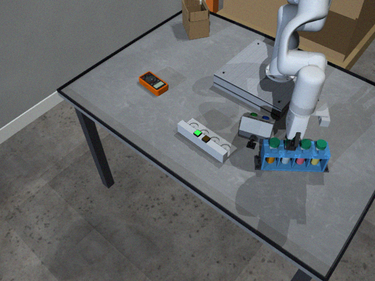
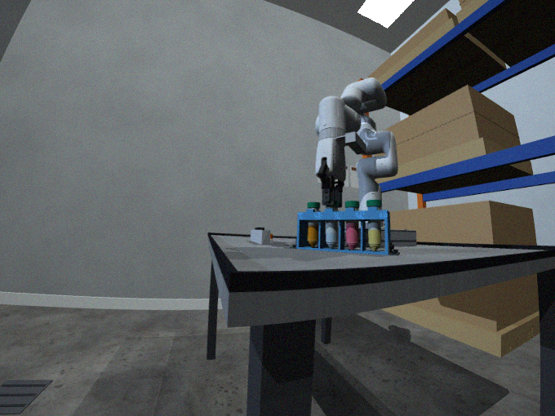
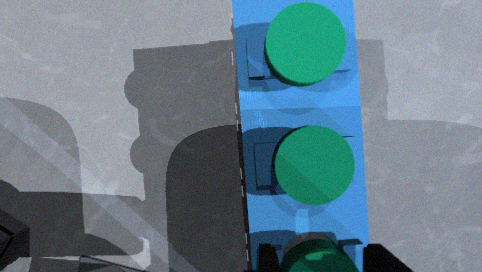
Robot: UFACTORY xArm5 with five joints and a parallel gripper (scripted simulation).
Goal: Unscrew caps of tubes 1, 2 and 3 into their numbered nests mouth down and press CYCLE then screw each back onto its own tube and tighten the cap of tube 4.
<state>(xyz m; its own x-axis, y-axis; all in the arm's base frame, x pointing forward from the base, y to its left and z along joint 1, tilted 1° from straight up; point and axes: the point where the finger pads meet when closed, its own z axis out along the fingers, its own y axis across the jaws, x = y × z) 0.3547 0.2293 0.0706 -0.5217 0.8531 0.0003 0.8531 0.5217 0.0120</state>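
Right now my hand is 2 cm above the threaded neck. Also, from my hand: green key (19 cm to the right, 8 cm behind, 6 cm below); blue key (14 cm to the right, 9 cm behind, 6 cm below); key housing (16 cm to the right, 8 cm below, 7 cm behind).
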